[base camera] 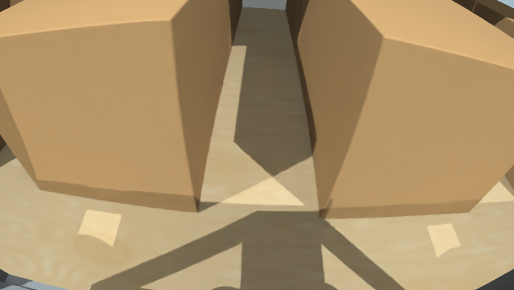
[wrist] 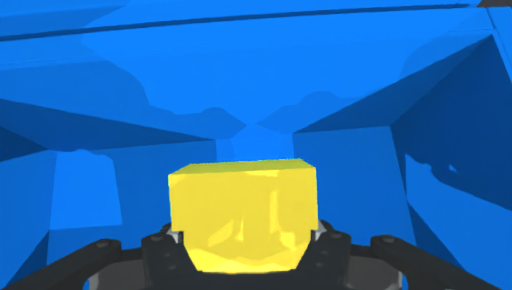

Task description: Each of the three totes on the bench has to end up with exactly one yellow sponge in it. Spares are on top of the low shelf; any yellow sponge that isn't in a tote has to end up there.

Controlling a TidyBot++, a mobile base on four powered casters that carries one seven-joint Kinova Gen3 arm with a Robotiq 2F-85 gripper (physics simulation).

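Frame: origin at the arm's base, x ahead, y left, z up, level; metres.
Seen in the pictures: gripper, fingertip midpoint: (wrist: 247, 230).
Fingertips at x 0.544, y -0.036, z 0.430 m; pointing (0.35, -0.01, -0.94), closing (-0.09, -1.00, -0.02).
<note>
A point is followed by its place in that frame.
A yellow sponge (wrist: 243, 215) @(z 0.467, x 0.549, y -0.036 m) is in the wrist view at the lower middle. My gripper (wrist: 247, 230) @(z 0.430, x 0.544, y -0.036 m) is shut on it, with one finger at each side. The sponge is held over or inside a blue tote (wrist: 250, 75) @(z 0.463, x 0.617, y -0.045 m), whose walls and floor fill the wrist view around it. Whether the sponge touches the tote's floor cannot be told. The part of the tote below the sponge and the fingers is hidden. The other totes' insides and the low shelf do not show clearly in these views.
In the base camera view, two large brown boxes (base camera: 105, 110) @(z -0.221, x 0.317, y 0.151 m) (base camera: 420, 130) @(z -0.222, x 0.310, y -0.182 m) stand on a light wooden surface (base camera: 220, 165) @(z -0.396, x 0.406, y 0.042 m) with a narrow gap between them. Shadows cross the wood. At the wrist view's top, a blue rim runs across behind the tote's far wall.
</note>
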